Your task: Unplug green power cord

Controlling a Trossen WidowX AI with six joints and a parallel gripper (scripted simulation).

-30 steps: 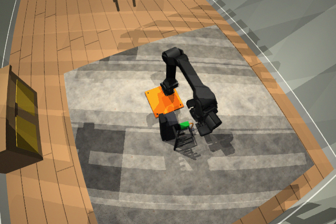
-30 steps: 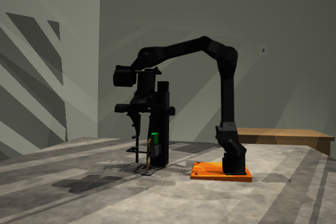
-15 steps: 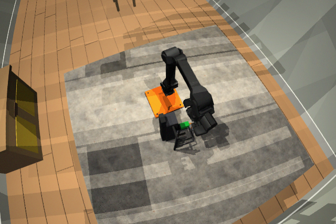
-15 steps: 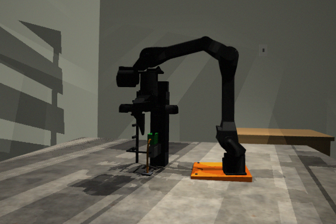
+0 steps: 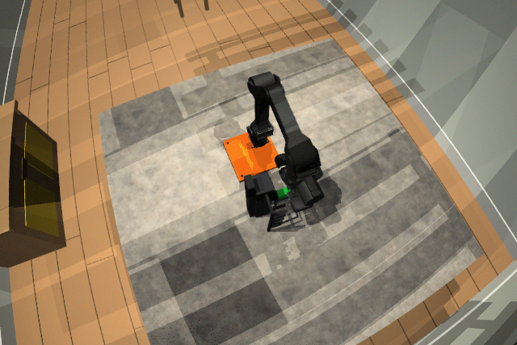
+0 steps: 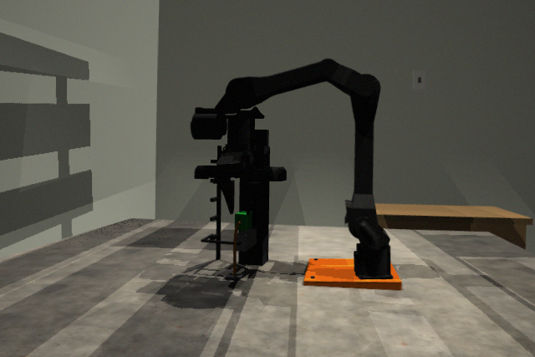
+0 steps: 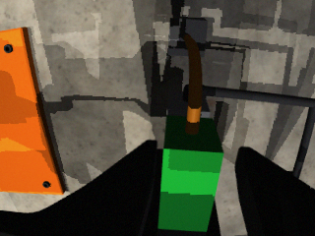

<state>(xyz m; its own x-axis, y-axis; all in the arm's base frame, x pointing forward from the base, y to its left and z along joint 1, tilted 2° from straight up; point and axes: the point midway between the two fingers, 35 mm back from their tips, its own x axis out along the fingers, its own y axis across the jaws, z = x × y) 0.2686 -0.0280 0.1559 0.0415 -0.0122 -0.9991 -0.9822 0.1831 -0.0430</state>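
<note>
The green plug is 1 cm behind my gripper tip, 4 cm to the right of it and 1 cm below it.
</note>
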